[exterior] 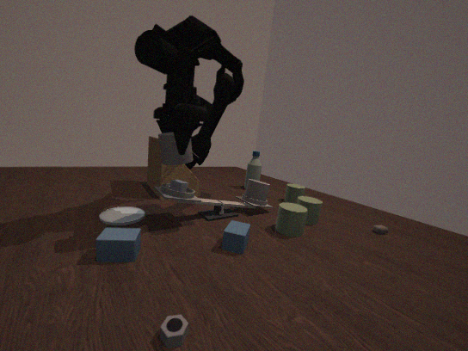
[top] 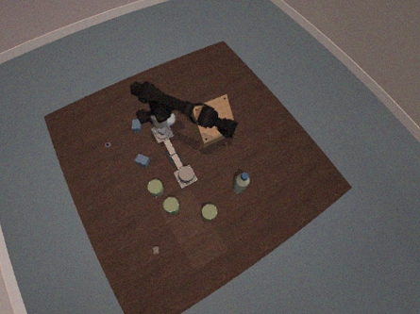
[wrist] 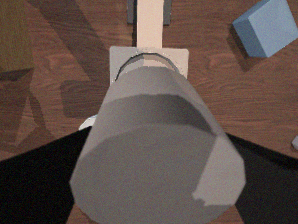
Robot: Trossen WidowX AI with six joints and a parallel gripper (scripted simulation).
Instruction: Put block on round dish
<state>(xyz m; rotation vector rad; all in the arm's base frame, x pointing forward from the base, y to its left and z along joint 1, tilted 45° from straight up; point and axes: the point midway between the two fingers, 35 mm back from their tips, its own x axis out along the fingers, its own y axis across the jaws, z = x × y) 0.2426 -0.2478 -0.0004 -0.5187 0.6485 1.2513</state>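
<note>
My gripper tip is now 80 mm above the grey block and 10 mm to the right of it. From my gripper tip the other things lie so: round dish (170 mm below, 90 mm to the right, 80 mm behind); then grey nut (270 mm ahead, 160 mm below, 140 mm to the right); then grey cup (20 mm to the right, 10 mm above).
</note>
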